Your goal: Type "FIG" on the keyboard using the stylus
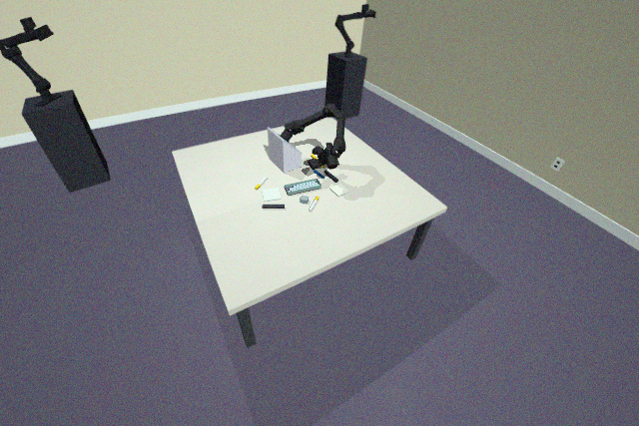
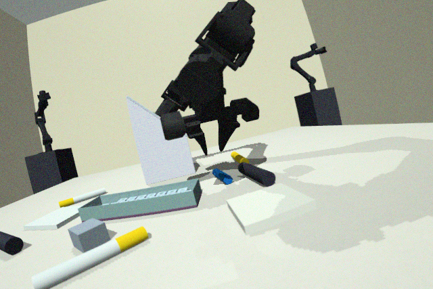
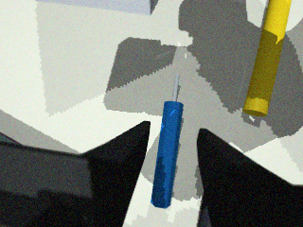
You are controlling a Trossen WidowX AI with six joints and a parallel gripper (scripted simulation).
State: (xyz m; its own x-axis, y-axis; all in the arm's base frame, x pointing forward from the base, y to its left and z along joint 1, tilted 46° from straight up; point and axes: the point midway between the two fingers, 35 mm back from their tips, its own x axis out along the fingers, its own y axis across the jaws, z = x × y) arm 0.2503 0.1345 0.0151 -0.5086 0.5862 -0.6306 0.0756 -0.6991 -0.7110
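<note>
The blue stylus is 5 cm below my gripper tip and 1 cm behind it. The rest, counted from my gripper tip: F key (18 cm to the right, 5 cm ahead, 4 cm below); grey cube (21 cm to the right, 18 cm ahead, 4 cm below).
</note>
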